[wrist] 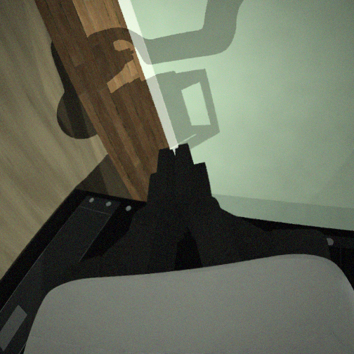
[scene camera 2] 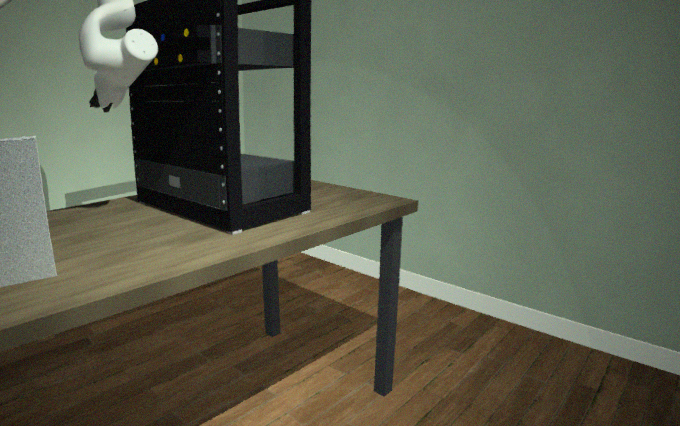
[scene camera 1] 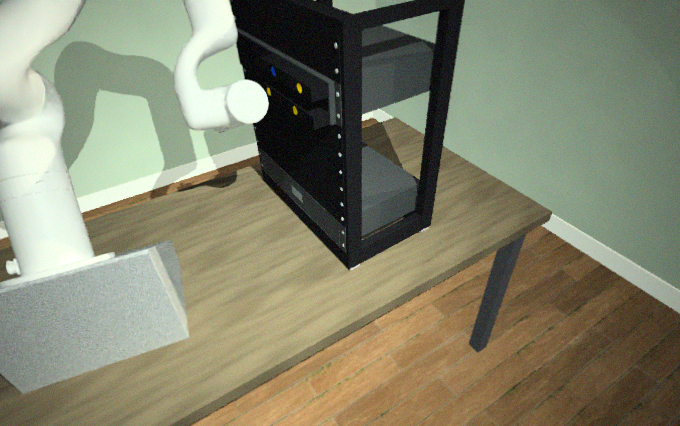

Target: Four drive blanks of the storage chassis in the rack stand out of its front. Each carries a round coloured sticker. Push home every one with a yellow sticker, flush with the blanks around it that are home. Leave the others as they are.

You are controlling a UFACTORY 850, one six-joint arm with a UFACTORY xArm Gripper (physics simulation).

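Note:
The storage chassis (scene camera 1: 331, 102) (scene camera 2: 213, 44) sits high in the black rack (scene camera 1: 351, 165) (scene camera 2: 231, 125). Upper row: a blue sticker (scene camera 1: 273, 71) (scene camera 2: 163, 37) at left and a yellow sticker (scene camera 1: 299, 87) (scene camera 2: 186, 32) at right. Lower row: a yellow sticker (scene camera 1: 268, 91) (scene camera 2: 156, 61) at left, partly beside the wrist's outline, and another yellow sticker (scene camera 1: 295, 109) (scene camera 2: 180, 57) at right. The right-hand blanks visibly stand out; the left ones are too dark to judge. My gripper (scene camera 2: 100, 103) (wrist: 180, 165) is shut and empty, in front of the rack's left part, below chassis height. The arm hides it in scene camera 1.
The white arm's wrist (scene camera 1: 247, 101) (scene camera 2: 140, 45) is close to the chassis's left side. A grey unit with a pale label (scene camera 1: 297, 193) (scene camera 2: 174, 181) fills the rack's bottom. A grey slanted block (scene camera 1: 100, 316) (scene camera 2: 25, 210) stands by the arm base on the wooden table (scene camera 1: 240, 301) (scene camera 2: 125, 260).

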